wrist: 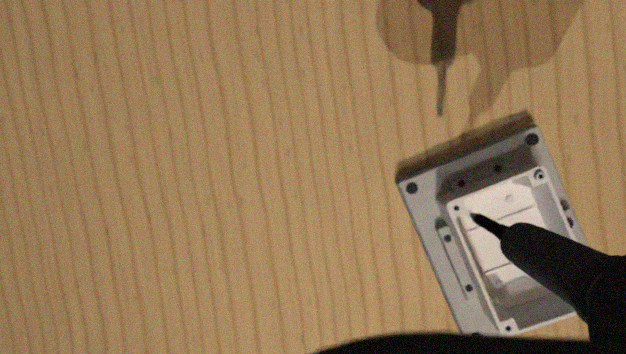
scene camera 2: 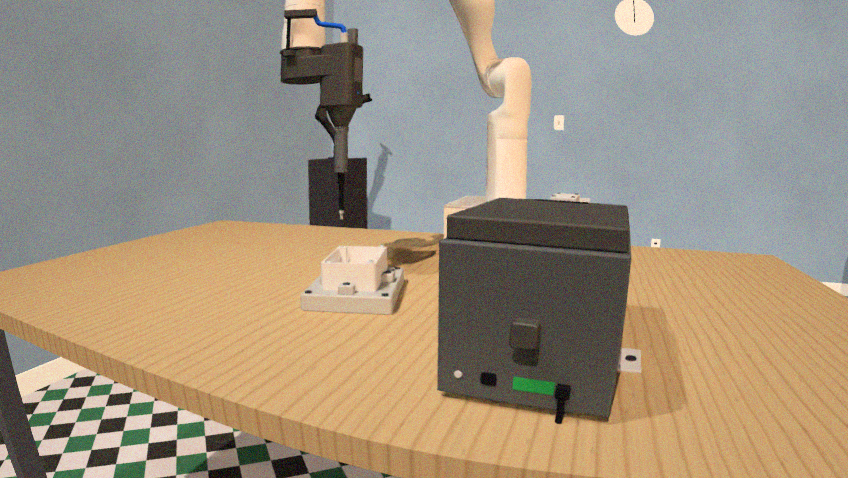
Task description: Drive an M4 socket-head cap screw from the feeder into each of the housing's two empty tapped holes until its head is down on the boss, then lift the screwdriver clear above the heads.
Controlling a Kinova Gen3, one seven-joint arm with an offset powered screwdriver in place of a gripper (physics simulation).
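The white open-topped housing (scene camera 2: 352, 276) (wrist: 500, 323) sits on a grey fixture plate (scene camera 2: 347, 302) (wrist: 425, 220). In the wrist view, a corner boss hole (wrist: 456, 207) and another corner boss hole (wrist: 508, 328) look dark and empty; a round screw head (wrist: 538, 175) sits in the upper right corner. The fourth corner is hidden behind the tool. My screwdriver (scene camera 2: 340, 207) (wrist: 475, 216) points straight down above the housing, clear of it. A small silver screw (scene camera 2: 340, 215) hangs at its bit tip. The dark box-shaped feeder (scene camera 2: 528, 320) stands right of the housing in the scene view.
A light bracket (scene camera 2: 630, 359) with a dark hole shows beside the feeder's base. The tool's shadow (wrist: 445, 35) lies on the wooden table (scene camera 2: 195, 267) (wrist: 200, 175). A black pedestal (scene camera 2: 320, 192) stands behind the table. The arm's base and lower links stand behind the feeder.
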